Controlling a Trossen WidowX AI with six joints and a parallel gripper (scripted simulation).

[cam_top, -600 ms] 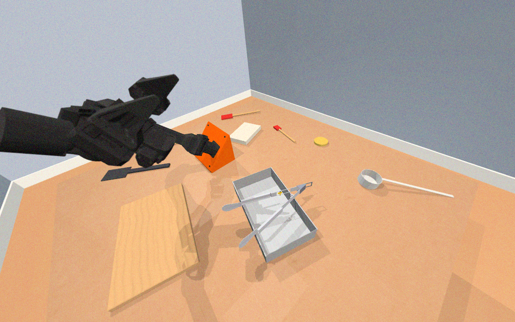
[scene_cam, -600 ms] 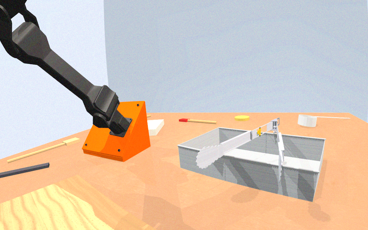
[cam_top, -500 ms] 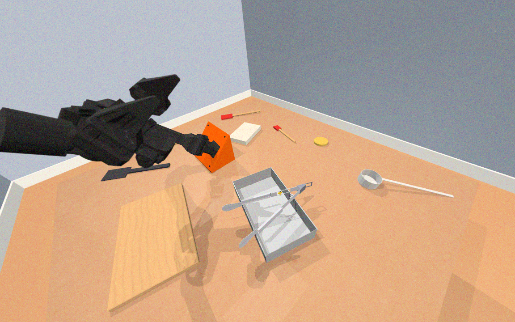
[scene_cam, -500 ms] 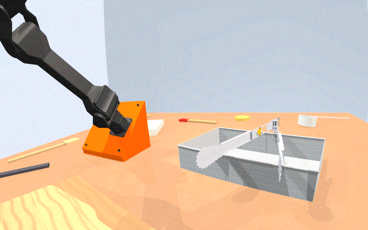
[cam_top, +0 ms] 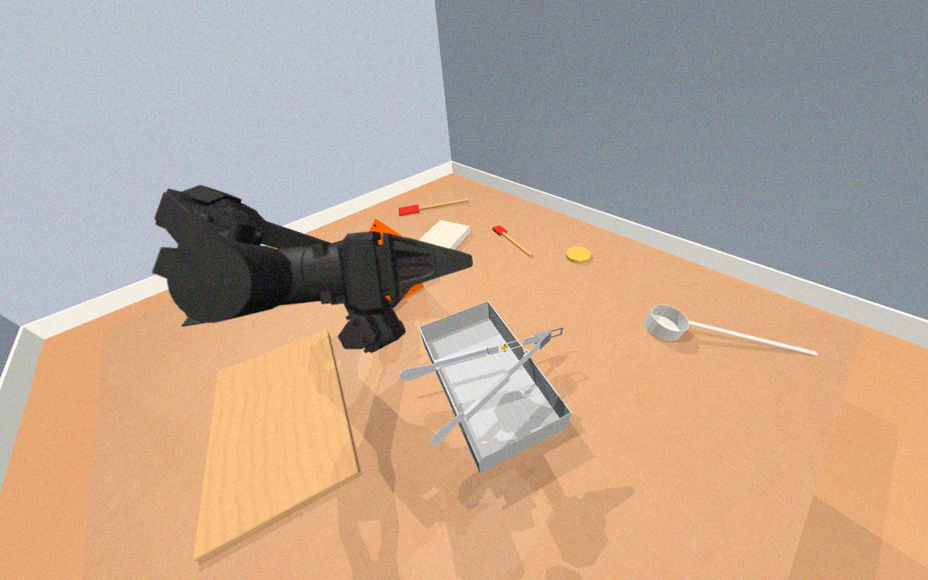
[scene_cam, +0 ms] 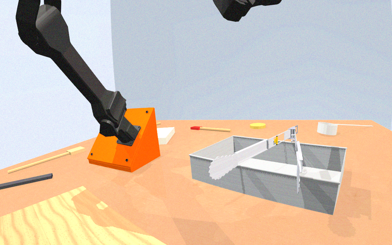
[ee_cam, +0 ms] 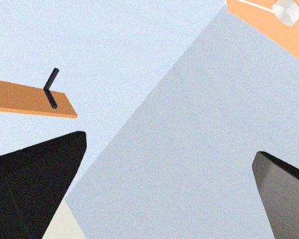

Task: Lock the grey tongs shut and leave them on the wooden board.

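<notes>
Right now my gripper tip is 60 mm past the grey roasting tin, 60 mm to the right of it and 350 mm above it. Also, from my gripper tip: black flat tool 680 mm behind, 320 mm to the right, 370 mm below; then white block 550 mm behind, 290 mm to the left, 360 mm below; then wooden board 260 mm behind, 300 mm to the right, 370 mm below.
</notes>
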